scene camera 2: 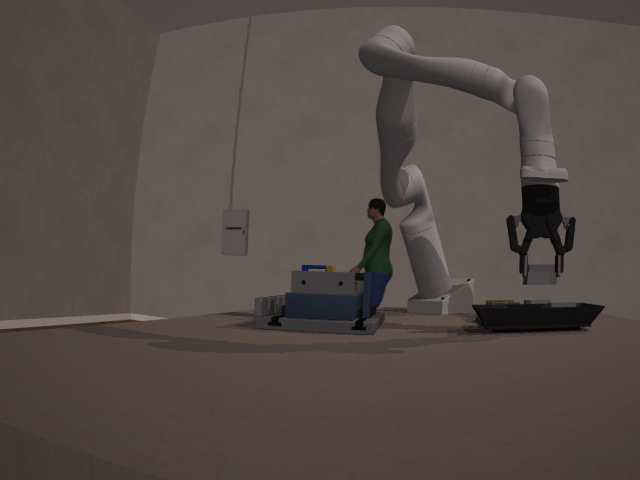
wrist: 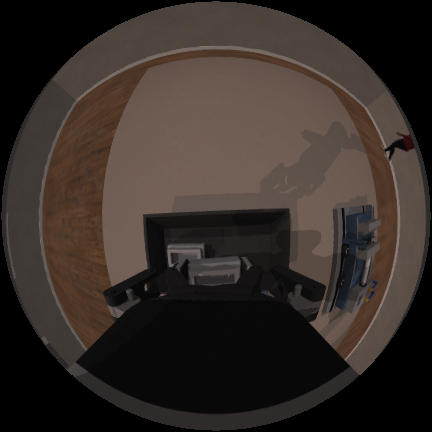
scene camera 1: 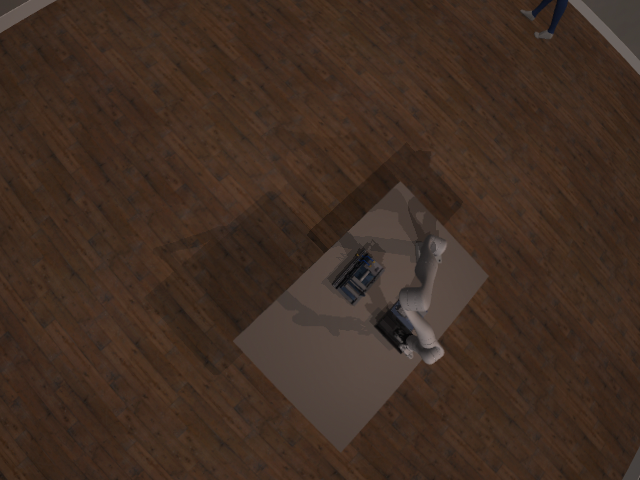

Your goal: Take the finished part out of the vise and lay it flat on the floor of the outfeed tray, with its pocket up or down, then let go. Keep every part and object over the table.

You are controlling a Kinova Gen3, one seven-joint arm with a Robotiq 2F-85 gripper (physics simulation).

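Pixels of known places: gripper, fingertip midpoint: (scene camera 2: 541, 277) (wrist: 213, 265) (scene camera 1: 399, 334); arm's base at its link origin: (scene camera 2: 435, 290).
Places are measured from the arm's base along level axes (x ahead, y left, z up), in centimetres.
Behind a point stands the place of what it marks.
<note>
My gripper (scene camera 2: 541, 271) @[x 55.1, y 7.6, z 3.3 cm] (wrist: 213, 265) @[x 55.1, y 7.6, z 3.3 cm] points down and is shut on the finished part (scene camera 2: 540, 277) @[x 55.7, y 7.1, z 3.3 cm] (wrist: 215, 275) @[x 54.2, y 7.6, z 4.2 cm], a light grey block held between the fingertips. In scene camera 2 the block looks nearly level and hangs above the black outfeed tray (scene camera 1: 386, 326) @[x 54.8, y 2.2, z -4.6 cm] (scene camera 2: 537, 318) @[x 60.3, y 4.8, z -3.4 cm] (wrist: 217, 212) @[x 61.2, y 5.4, z -1.6 cm], with a gap between them. A recess seems to show on the block in the wrist view. Another grey part (wrist: 185, 253) @[x 56.3, y 12.0, z -2.5 cm] with a pocket lies inside the tray, left of the held block in that view. The blue and grey vise (scene camera 1: 356, 281) @[x 42.7, y -30.7, z 3.7 cm] (scene camera 2: 323, 305) @[x 51.7, y -29.8, z -1.5 cm] (wrist: 354, 260) @[x 41.8, y -23.3, z 0.1 cm] stands apart from the tray. The arm partly hides the tray in scene camera 1.
A blue holder (scene camera 1: 397, 308) @[x 41.7, y 2.3, z -3.7 cm] stands against the tray, partly under the arm. An orange piece (scene camera 2: 499, 302) @[x 42.8, y 3.7, z -1.4 cm] shows behind the tray's rim. A blue and yellow item (scene camera 2: 317, 268) @[x 30.7, y -30.9, z 4.6 cm] sits on top of the vise. A person (scene camera 2: 379, 248) stands beyond the table.
</note>
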